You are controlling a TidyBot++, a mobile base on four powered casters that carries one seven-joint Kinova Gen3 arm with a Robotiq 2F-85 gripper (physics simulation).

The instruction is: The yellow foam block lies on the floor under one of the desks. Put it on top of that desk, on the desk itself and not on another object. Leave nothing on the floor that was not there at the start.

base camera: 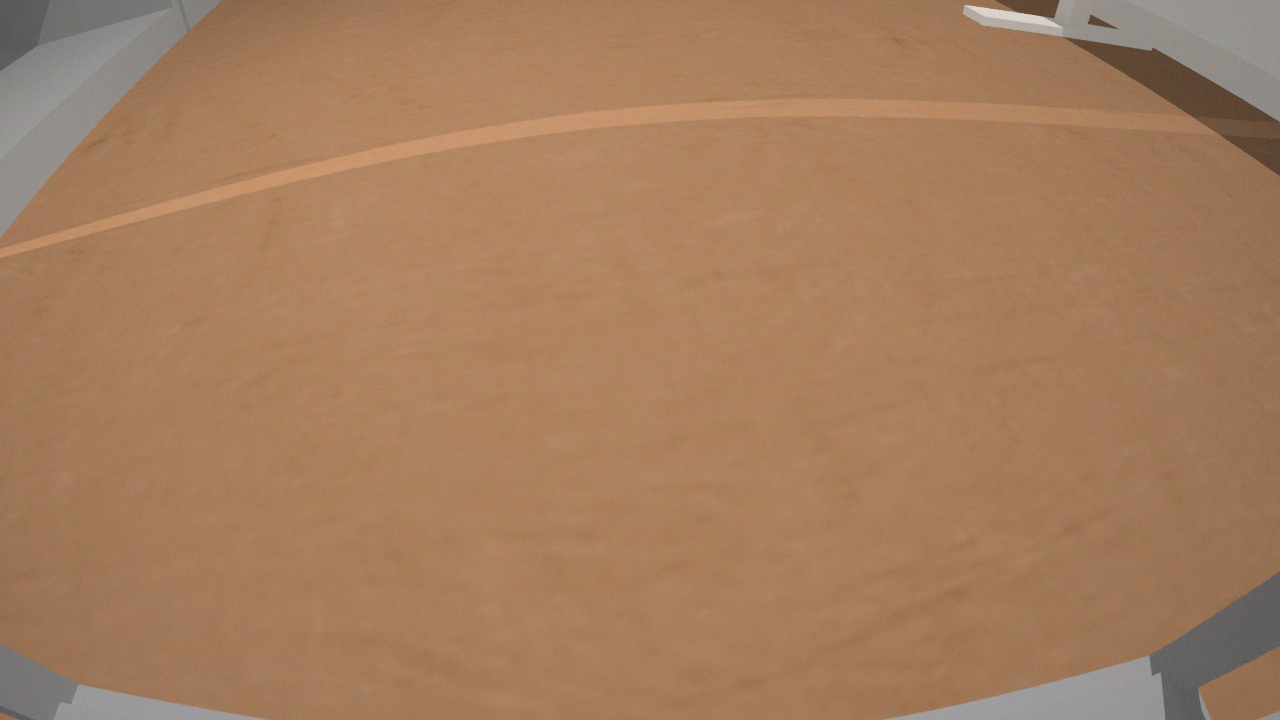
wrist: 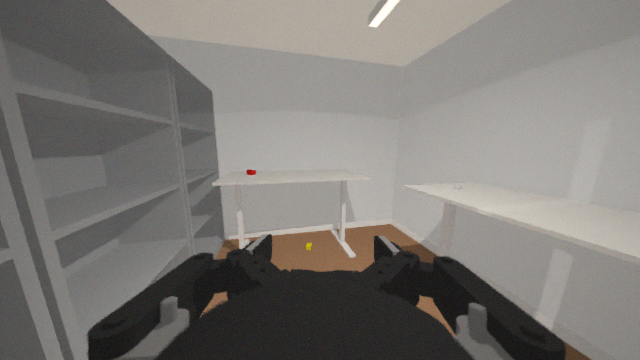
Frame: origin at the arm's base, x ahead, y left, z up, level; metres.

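Where they show: gripper, fingertip midpoint: (wrist: 322, 246).
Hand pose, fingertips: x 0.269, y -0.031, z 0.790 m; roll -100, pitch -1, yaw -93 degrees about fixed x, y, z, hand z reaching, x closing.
Each offset is from my fingertips to the top centre of the thing. "*": to the spot under its first point. Level surfaces: height alone.
The small yellow foam block (wrist: 309, 246) lies on the floor under the far white desk {dz -0.237 m} (wrist: 300, 176), between its two legs, in the wrist view. A small red object (wrist: 251, 172) is on top of that desk near its left end. My gripper (wrist: 322, 246) is open and empty, its fingers spread in the lower part of the wrist view. The block shows between the fingertips but is far beyond them. The block does not show in the base camera view.
A grey shelf unit (wrist: 181, 165) stands along the left. A second white desk (wrist: 530, 212) runs along the right wall, with a small pale object {dy -1.127, dx +1.249, dz -0.213 m} (wrist: 458, 187) on it. A white desk foot {* dy -0.916, dx +1.234, dz -1.162 m} (base camera: 1015, 20) shows at the upper right of the base view.
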